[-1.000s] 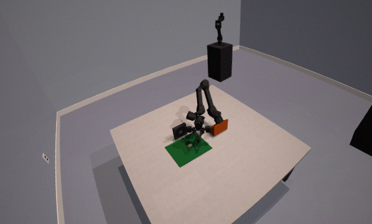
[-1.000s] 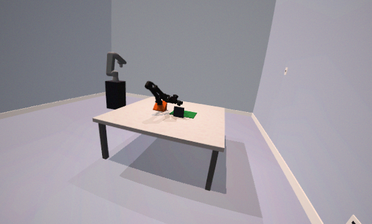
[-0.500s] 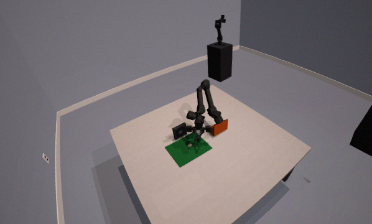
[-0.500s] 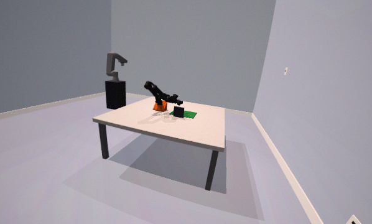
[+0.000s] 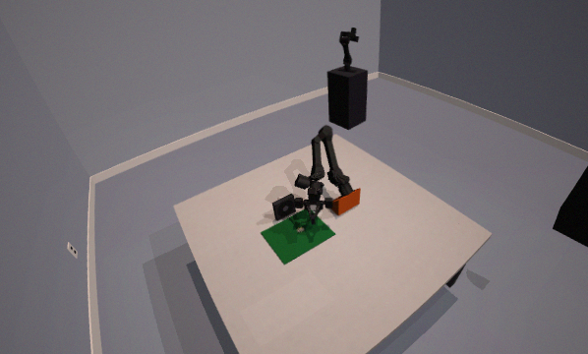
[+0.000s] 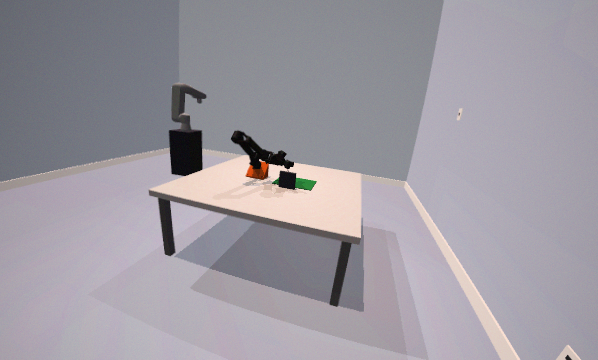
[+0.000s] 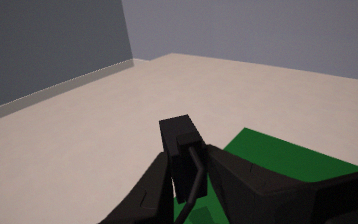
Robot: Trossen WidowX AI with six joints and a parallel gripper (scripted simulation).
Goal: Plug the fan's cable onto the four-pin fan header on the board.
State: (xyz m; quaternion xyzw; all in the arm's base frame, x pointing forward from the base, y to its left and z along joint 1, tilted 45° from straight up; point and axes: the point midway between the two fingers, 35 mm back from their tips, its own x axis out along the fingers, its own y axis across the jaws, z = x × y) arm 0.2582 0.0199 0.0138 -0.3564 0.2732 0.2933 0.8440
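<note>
My gripper tip is 5 cm short of the green board, 7 cm to the left of it and 14 cm above it. Round my gripper tip: black fan: 2 cm ahead, 21 cm to the right, 7 cm below; black plug: 1 cm below.
</note>
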